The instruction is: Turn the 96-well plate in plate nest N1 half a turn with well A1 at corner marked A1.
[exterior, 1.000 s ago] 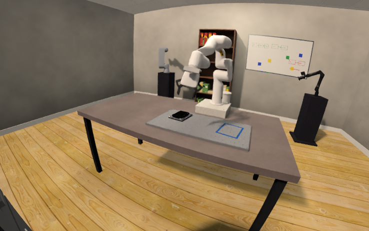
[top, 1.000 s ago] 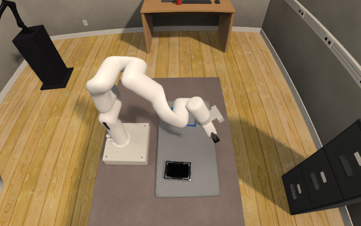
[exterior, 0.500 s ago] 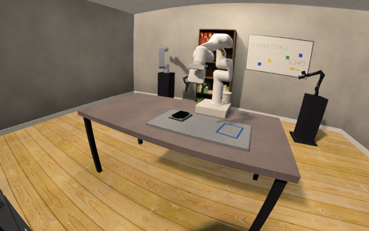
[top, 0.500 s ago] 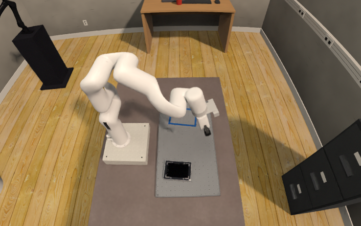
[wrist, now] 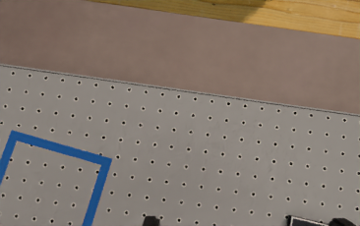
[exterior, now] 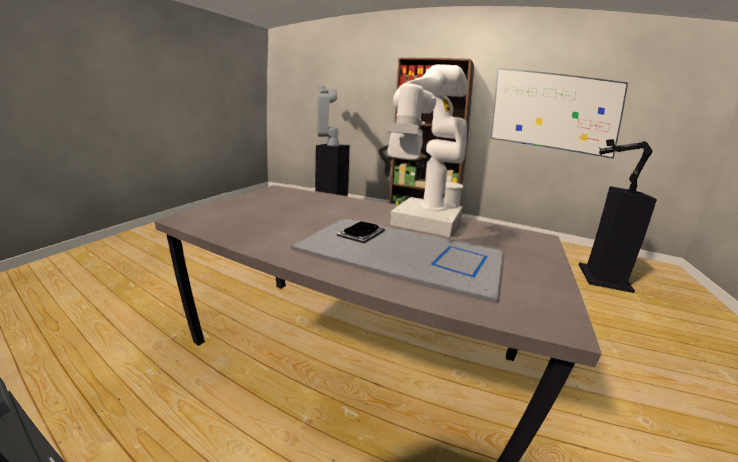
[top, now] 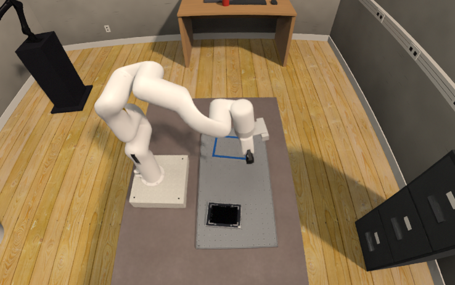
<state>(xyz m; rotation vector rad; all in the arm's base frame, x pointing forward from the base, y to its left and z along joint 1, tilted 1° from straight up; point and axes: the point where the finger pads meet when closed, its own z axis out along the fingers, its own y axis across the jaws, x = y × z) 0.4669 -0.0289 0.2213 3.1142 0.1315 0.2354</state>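
Right now my hand is 12 cm past the black 96-well plate, 18 cm to the left of it and 25 cm above it. Round my hand: plate nest N1: 12 cm behind, 18 cm to the right, 26 cm below.
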